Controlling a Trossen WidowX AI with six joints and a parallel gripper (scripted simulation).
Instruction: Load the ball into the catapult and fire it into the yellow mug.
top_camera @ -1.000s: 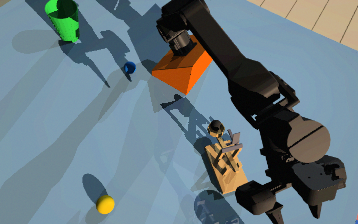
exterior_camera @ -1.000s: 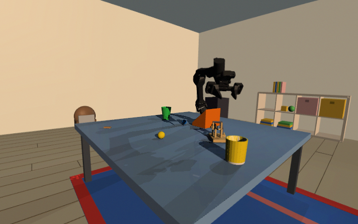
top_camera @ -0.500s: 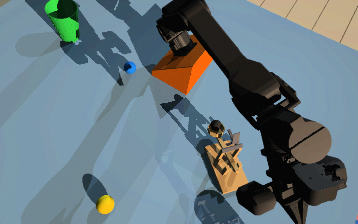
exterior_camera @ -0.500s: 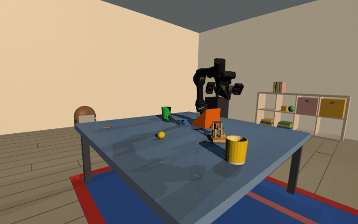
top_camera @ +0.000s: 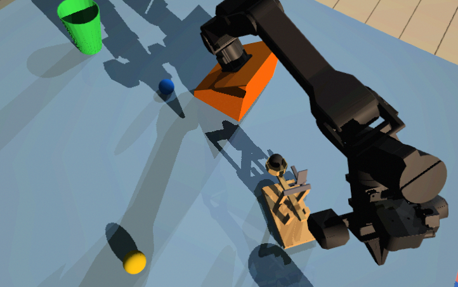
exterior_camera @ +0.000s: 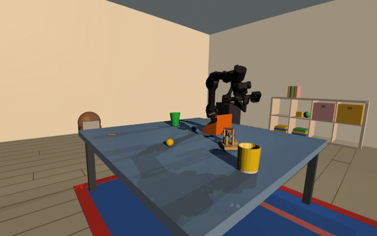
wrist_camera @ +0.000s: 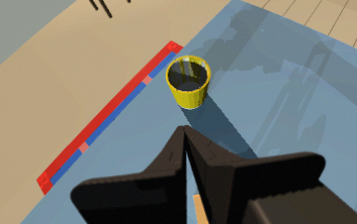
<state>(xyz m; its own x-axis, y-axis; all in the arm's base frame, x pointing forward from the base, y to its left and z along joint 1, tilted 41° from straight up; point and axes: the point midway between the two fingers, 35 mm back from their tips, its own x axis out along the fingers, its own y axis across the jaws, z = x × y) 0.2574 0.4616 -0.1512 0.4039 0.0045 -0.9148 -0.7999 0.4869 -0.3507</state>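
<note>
The dark ball is 13 cm behind my gripper tip, 24 cm to the right of it and 16 cm below it. From my gripper tip the other things lie so: yellow mug 10 cm ahead, 10 cm to the left, 19 cm below; wooden catapult 11 cm behind, 18 cm to the right, 17 cm below; yellow ball 21 cm ahead, 34 cm to the right, 20 cm below.
</note>
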